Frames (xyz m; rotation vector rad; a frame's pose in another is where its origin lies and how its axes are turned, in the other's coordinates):
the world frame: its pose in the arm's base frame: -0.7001 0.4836 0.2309 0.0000 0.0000 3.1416
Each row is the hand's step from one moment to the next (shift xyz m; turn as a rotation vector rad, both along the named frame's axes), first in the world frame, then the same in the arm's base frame.
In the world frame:
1: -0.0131 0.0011 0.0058 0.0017 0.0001 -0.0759
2: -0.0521 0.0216 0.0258 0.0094 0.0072 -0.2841
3: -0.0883 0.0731 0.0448 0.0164 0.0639 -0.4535
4: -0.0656 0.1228 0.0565 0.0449 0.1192 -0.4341
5: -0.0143 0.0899 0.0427 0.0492 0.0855 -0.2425
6: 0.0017 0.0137 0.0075 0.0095 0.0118 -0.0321
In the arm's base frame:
1: 0.0131 -0.0011 0.0058 -0.0017 -0.0001 -0.0759
2: 0.0521 -0.0216 0.0258 -0.0094 -0.0072 -0.2841
3: 0.0883 -0.0731 0.0448 -0.0164 -0.0639 -0.4535
4: 0.0656 -0.1228 0.0565 -0.0449 -0.1192 -0.4341
5: 0.0143 -0.0899 0.0427 -0.0492 -0.0855 -0.2425
6: -0.0017 -0.0137 0.0075 -0.0095 -0.0118 -0.0321

